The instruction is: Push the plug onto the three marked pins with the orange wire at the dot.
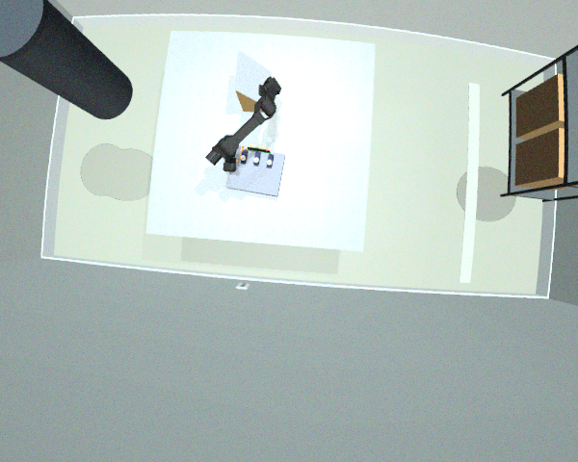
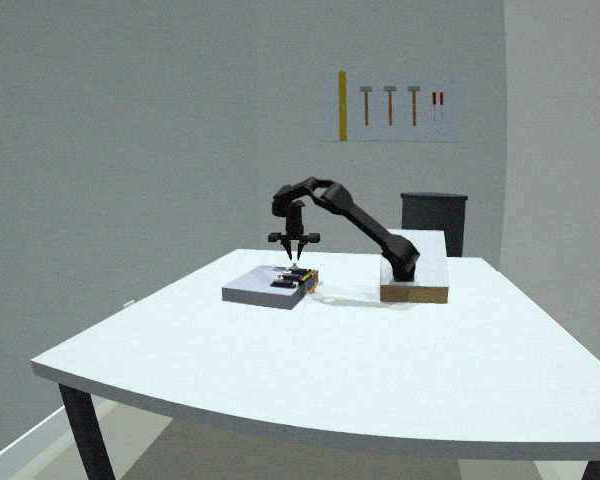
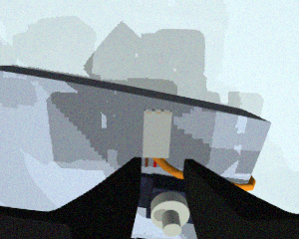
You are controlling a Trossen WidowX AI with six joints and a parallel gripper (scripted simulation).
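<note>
My gripper tip is 110 mm to the right of the grey holder, 100 mm short of it and 60 mm above it.
</note>
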